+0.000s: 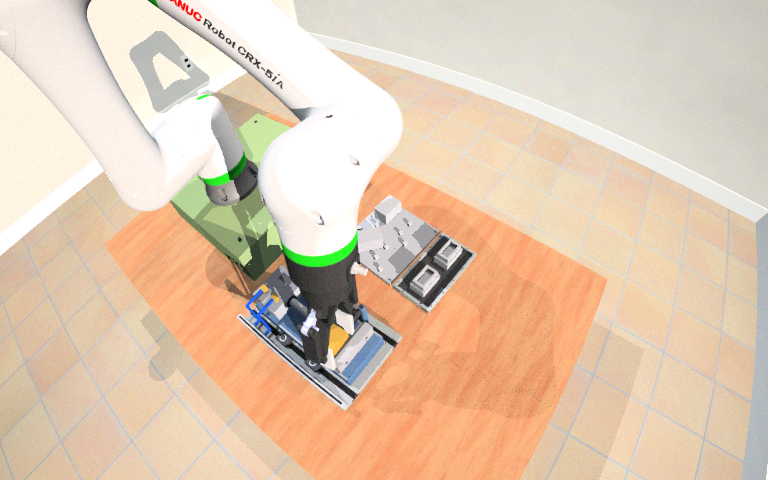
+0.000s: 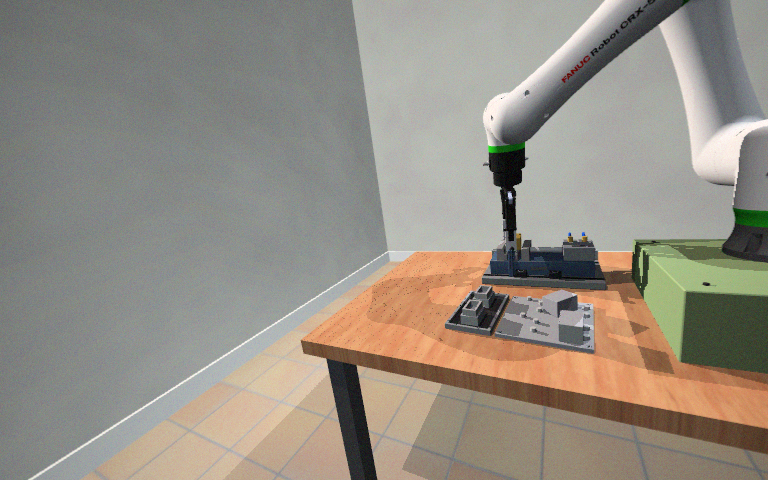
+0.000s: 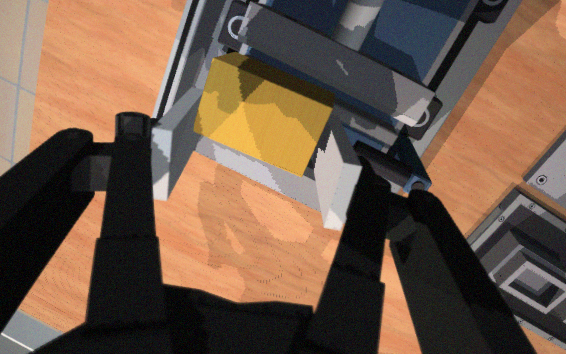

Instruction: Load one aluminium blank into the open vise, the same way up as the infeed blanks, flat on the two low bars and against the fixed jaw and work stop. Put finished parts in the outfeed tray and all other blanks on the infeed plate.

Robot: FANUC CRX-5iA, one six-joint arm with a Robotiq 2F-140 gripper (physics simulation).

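Places are measured from the arm's base along level axes (x ahead, y up, z right), in millimetres.
Pixels of known places: gripper, fingertip midpoint: (image 1: 337,349) (image 2: 509,244) (image 3: 260,126); arm's base, origin of the base link: (image 1: 233,183).
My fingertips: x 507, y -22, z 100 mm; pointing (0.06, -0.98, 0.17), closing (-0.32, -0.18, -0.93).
Observation:
Ahead of a thing's pixels: the offset from my fingertips to its top centre. "spot": to the spot under its first point. Level surfaces: height alone.
A yellow, brass-coloured blank @(dx -13, dy +29, dz +1 mm) (image 1: 338,336) (image 2: 518,241) (image 3: 265,120) stands between the jaws of the vise @(dx -84, dy +12, dz -8 mm) (image 1: 370,378) (image 2: 543,280), its top above them. My gripper (image 1: 338,342) (image 2: 510,244) (image 3: 260,126) points down with its pale pads against two opposite sides of this blank, shut on it. The dark movable jaw (image 3: 340,60) stands apart from the blank. The low bars are hidden. Two grey aluminium blanks @(dx -188, dy -43, dz -341 mm) (image 1: 387,208) (image 2: 570,328) stand on the infeed plate @(dx -137, dy -79, dz -287 mm) (image 1: 421,233) (image 2: 512,335). Two pocketed finished parts @(spot: dx +11, dy -60, dz -242 mm) (image 1: 424,281) @(spot: dx -1, dy -49, dz -363 mm) (image 2: 471,311) (image 3: 535,277) sit in the outfeed tray (image 1: 428,309) (image 2: 467,330).
A blue bracket @(spot: dx -28, dy +6, dz -85 mm) (image 3: 417,172) with a dark rod stands close beside the right finger. Blue hoses (image 1: 257,310) rise at the vise's end nearest the green robot base (image 1: 220,226) (image 2: 719,328). Plate and tray lie side by side on the wooden table @(dy -87 mm) (image 1: 481,362) (image 2: 396,339).

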